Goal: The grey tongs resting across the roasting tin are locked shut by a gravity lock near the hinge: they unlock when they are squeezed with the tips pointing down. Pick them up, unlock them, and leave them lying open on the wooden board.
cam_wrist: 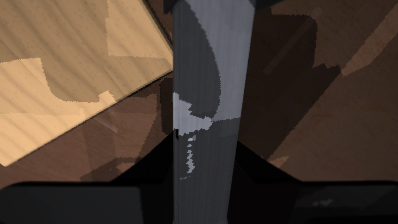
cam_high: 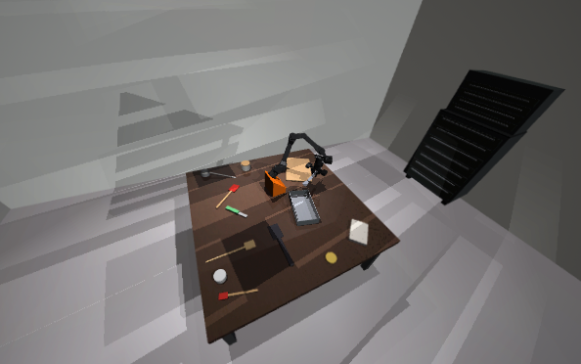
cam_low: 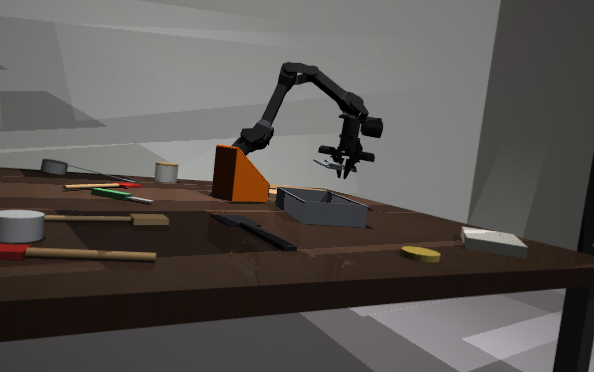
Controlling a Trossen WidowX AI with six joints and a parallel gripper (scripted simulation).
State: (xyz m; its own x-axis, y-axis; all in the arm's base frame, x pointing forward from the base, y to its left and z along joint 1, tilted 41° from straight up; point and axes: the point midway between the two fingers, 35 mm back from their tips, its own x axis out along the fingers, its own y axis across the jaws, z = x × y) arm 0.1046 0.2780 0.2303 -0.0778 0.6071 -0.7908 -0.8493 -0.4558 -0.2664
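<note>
The wooden board is 240 mm behind my gripper tip, 80 mm below it and 20 mm to the right of it. Round my gripper tip: black spatula: 500 mm to the right, 400 mm ahead, 90 mm below; then white block: 570 mm ahead, 80 mm below, 40 mm to the left; then roasting tin: 230 mm to the right, 220 mm ahead, 70 mm below.
</note>
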